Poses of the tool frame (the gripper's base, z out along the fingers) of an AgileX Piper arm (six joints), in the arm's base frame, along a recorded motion.
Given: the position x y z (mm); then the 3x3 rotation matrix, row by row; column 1 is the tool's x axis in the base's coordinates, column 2 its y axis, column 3 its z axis. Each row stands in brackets.
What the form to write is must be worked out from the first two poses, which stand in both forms.
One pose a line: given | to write
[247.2 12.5 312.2], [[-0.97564 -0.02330 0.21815], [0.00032 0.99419 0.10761], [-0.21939 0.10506 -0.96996]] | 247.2 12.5 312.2 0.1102 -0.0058 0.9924 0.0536
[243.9 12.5 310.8], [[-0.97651 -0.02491 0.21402], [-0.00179 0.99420 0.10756], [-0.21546 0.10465 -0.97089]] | 243.9 12.5 310.8 0.1082 -0.0067 0.9927 0.0534
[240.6 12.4 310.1], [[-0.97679 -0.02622 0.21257], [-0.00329 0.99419 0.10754], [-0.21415 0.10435 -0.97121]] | 240.6 12.4 310.1 0.1075 -0.0074 0.9927 0.0534
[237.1 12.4 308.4], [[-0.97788 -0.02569 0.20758], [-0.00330 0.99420 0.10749], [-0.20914 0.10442 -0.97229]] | 237.1 12.4 308.4 0.1049 -0.0073 0.9930 0.0533
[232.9 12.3 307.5], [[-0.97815 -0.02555 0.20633], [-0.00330 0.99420 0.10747], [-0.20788 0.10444 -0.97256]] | 232.9 12.3 307.5 0.1043 -0.0073 0.9931 0.0533
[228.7 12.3 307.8], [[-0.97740 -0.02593 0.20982], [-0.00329 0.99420 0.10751], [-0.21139 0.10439 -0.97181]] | 228.7 12.3 307.8 0.1061 -0.0074 0.9929 0.0534
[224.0 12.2 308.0], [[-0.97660 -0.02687 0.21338], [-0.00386 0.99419 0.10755], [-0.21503 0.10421 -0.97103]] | 224.0 12.2 308.0 0.1079 -0.0077 0.9927 0.0533
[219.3 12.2 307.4], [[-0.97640 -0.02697 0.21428], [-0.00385 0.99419 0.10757], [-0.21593 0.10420 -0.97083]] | 219.3 12.2 307.4 0.1083 -0.0078 0.9927 0.0533
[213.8 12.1 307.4], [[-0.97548 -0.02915 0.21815], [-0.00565 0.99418 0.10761], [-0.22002 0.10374 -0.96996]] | 213.8 12.1 307.4 0.1104 -0.0088 0.9924 0.0532
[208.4 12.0 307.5], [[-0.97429 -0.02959 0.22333], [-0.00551 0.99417 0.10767], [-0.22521 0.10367 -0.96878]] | 208.4 12.0 307.5 0.1130 -0.0088 0.9921 0.0533
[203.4 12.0 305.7], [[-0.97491 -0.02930 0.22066], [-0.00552 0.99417 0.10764], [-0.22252 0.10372 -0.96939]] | 203.4 12.0 305.7 0.1117 -0.0088 0.9923 0.0533
